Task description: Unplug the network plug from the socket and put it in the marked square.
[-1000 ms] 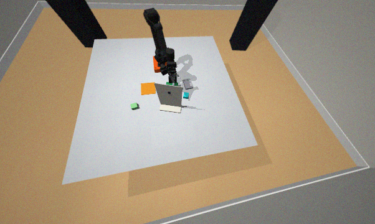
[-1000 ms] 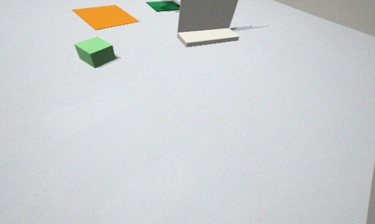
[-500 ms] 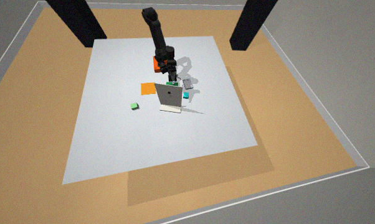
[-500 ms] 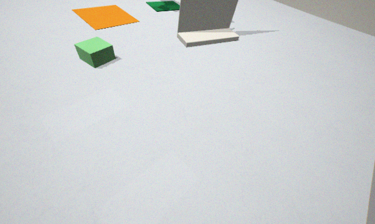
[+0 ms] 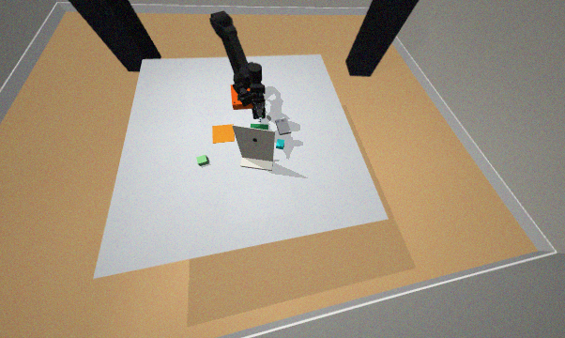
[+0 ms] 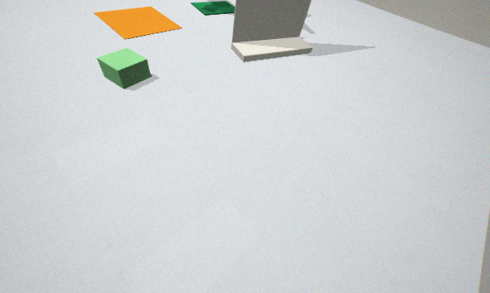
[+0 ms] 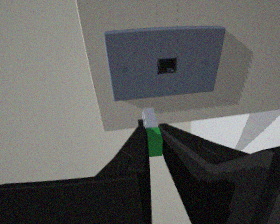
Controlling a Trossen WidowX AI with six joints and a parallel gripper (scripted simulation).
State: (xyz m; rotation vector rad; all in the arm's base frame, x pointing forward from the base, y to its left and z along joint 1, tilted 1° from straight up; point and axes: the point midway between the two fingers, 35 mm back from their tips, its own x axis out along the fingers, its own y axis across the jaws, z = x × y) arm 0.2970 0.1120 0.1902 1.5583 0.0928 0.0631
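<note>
Now: gripper tip 23 cm above the orange square, 22 cm to the left of it and 8 cm past it. Round my gripper tip: dark green patch: 23 cm below, 12 cm behind, 2 cm to the right; grey panel: 11 cm below, 10 cm ahead, 2 cm to the right; green plug: 1 cm ahead.
</note>
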